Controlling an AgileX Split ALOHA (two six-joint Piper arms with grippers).
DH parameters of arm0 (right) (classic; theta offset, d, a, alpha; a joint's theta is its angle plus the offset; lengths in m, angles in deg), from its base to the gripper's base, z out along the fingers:
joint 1: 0 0.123 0 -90
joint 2: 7.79 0 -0.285 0
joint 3: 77.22 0 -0.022 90
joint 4: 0 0.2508 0 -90
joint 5: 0 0 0.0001 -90
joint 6: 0 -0.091 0 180
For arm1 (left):
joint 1: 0 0.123 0 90
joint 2: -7.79 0 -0.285 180
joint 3: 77.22 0 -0.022 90
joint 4: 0 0.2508 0 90
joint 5: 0 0 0.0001 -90
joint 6: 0 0.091 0 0
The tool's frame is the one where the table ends.
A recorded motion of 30 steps. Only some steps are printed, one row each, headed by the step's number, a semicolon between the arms.
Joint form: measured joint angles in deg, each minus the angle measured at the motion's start. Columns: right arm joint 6, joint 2, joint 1, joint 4, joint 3, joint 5; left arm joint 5, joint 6, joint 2, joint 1, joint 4, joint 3.
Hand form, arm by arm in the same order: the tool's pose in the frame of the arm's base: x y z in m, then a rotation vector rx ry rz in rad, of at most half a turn. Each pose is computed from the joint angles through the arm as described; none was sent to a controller.
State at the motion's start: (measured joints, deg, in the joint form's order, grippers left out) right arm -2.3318 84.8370 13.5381 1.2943 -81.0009 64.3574; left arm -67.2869 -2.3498 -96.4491 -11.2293 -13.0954 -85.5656
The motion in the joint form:
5: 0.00 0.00 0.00 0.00 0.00 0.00; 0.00 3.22 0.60 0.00 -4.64 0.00
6: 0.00 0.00 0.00 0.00 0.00 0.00; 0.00 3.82 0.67 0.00 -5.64 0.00
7: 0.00 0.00 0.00 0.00 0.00 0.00; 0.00 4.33 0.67 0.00 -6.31 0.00
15: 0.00 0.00 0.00 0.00 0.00 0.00; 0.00 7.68 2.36 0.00 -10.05 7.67
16: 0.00 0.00 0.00 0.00 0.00 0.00; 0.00 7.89 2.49 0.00 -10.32 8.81
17: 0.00 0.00 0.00 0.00 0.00 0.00; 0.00 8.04 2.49 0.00 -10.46 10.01
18: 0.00 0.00 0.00 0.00 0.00 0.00; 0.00 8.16 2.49 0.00 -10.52 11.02
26: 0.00 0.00 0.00 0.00 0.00 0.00; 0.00 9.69 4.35 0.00 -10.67 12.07
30: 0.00 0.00 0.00 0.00 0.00 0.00; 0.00 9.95 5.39 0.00 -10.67 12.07
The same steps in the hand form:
5: 0.2954 0.0730 0.3535 -0.2550 2.6669 0.1182; 0.3349 -0.0926 0.3158 0.1907 2.8245 -0.4706
6: 0.2954 0.0730 0.3535 -0.2550 2.6669 0.1182; 0.3344 -0.0939 0.3167 0.1992 2.8190 -0.4927
7: 0.2954 0.0730 0.3535 -0.2550 2.6669 0.1182; 0.3343 -0.0948 0.3170 0.2074 2.8156 -0.5070
15: 0.2954 0.0730 0.3535 -0.2550 2.6669 0.1182; 0.3156 -0.0963 0.2922 0.2455 2.8961 -0.5854
16: 0.2954 0.0730 0.3535 -0.2550 2.6669 0.1182; 0.3130 -0.0962 0.2877 0.2451 2.9121 -0.5916
17: 0.2954 0.0730 0.3535 -0.2550 2.6669 0.1182; 0.3106 -0.0959 0.2822 0.2436 2.9321 -0.5948
18: 0.2954 0.0730 0.3535 -0.2550 2.6669 0.1182; 0.3085 -0.0955 0.2776 0.2425 2.9491 -0.5961
26: 0.2954 0.0730 0.3535 -0.2550 2.6669 0.1182; 0.3012 -0.0943 0.2832 0.2828 2.9262 -0.5959
30: 0.2954 0.0730 0.3535 -0.2550 2.6669 0.1182; 0.2983 -0.0937 0.2888 0.2927 2.9064 -0.5947

